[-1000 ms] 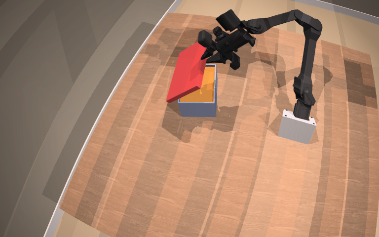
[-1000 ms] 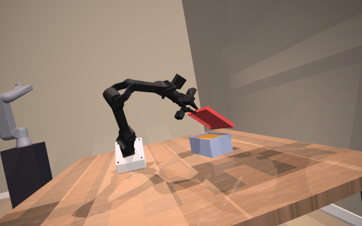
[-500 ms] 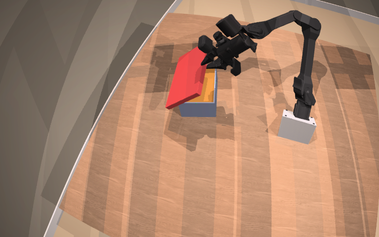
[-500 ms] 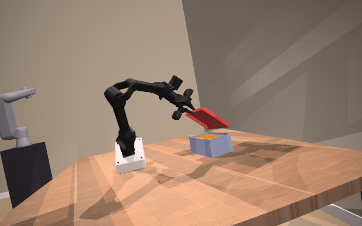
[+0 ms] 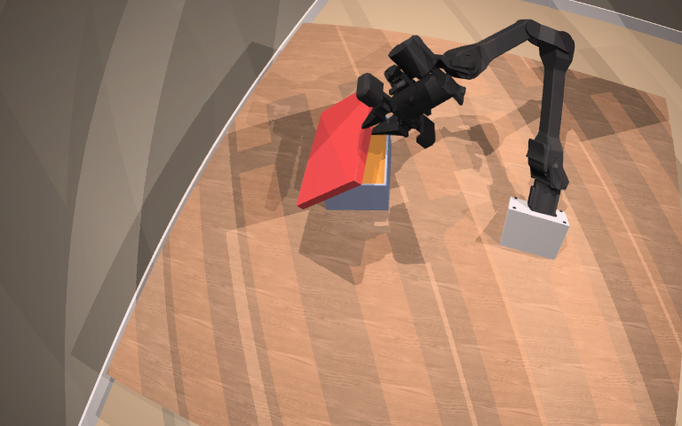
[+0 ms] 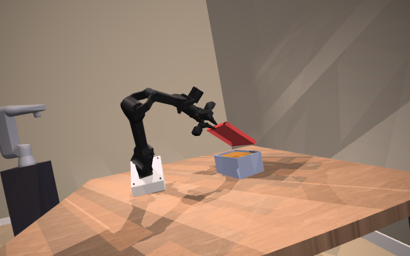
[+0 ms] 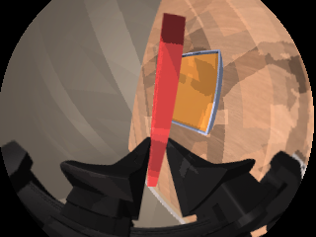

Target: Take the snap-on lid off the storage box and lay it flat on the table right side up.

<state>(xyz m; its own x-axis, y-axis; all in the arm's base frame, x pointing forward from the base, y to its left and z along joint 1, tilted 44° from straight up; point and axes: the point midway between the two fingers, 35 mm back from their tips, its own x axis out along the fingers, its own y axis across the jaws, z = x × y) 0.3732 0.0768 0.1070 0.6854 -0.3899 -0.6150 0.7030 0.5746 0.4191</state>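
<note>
My gripper tip is 60 mm short of the red lid and 50 mm above it. The rest, counted from my gripper tip: blue-grey storage box: 50 mm ahead, 70 mm to the right, 190 mm below.
</note>
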